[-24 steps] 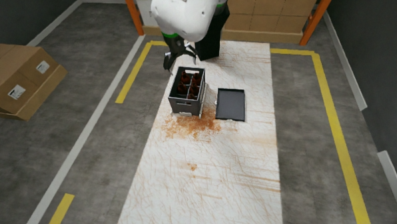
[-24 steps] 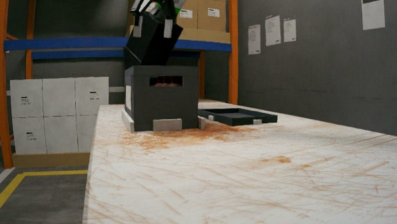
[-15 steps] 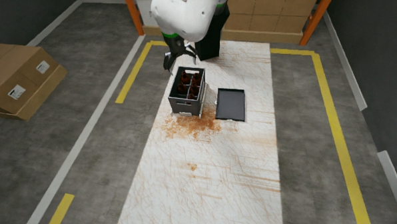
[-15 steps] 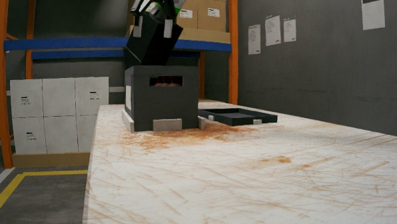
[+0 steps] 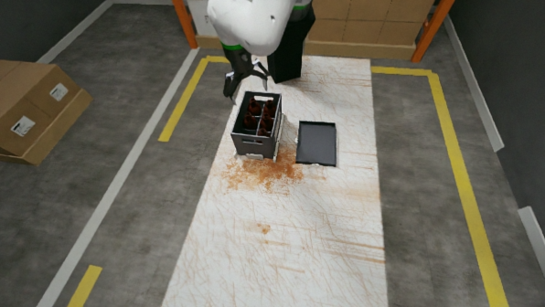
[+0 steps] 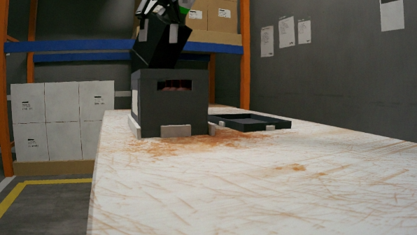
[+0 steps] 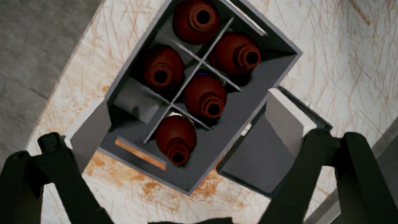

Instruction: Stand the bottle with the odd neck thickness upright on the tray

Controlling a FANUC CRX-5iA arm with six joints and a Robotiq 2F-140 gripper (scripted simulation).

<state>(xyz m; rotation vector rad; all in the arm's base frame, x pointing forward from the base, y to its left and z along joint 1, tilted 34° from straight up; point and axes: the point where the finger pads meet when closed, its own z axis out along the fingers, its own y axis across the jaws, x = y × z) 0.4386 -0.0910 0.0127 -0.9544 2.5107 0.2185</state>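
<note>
Right now my hand is 20 cm above the grey crate and 2 cm to the right of it. Round my hand: dark tray 31 cm to the left, 27 cm below, 2 cm behind.
</note>
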